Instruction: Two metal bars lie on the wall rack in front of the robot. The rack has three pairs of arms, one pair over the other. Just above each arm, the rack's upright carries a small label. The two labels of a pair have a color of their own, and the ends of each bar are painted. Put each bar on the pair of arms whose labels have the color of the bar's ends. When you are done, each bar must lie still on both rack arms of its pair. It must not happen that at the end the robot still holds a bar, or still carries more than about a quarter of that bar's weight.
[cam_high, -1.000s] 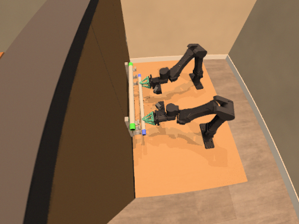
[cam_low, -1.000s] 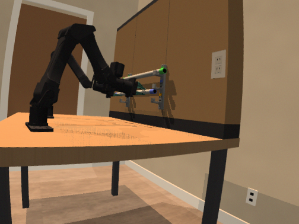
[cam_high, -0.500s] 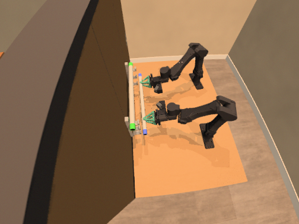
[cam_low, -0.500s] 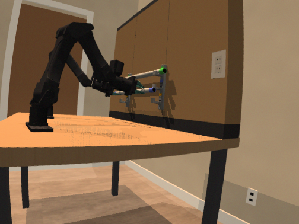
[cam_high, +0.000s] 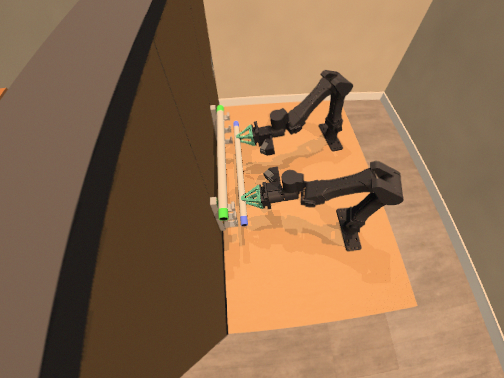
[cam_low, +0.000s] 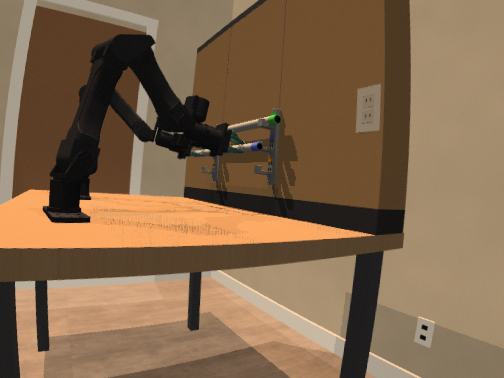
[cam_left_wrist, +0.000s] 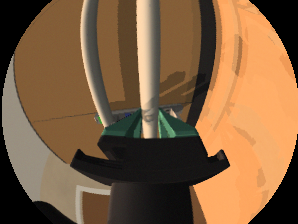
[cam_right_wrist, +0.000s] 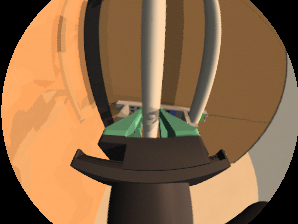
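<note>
Right now the blue-ended bar is 14 cm to the right of my left hand and 2 cm ahead of it. From my left hand the other things lie so: wall socket 69 cm to the right, 18 cm ahead, 9 cm above; then brown wall panel 21 cm above, 18 cm ahead, 13 cm to the right; then green-ended bar 13 cm to the right, 9 cm above, 8 cm ahead.
The blue-ended bar is 1 cm behind my right hand and 15 cm to the left of it. The rest, counted from my right hand: wall socket 14 cm ahead, 40 cm to the right, 9 cm above; brown wall panel 15 cm ahead, 16 cm to the left, 21 cm above; green-ended bar 5 cm ahead, 16 cm to the left, 9 cm above.
</note>
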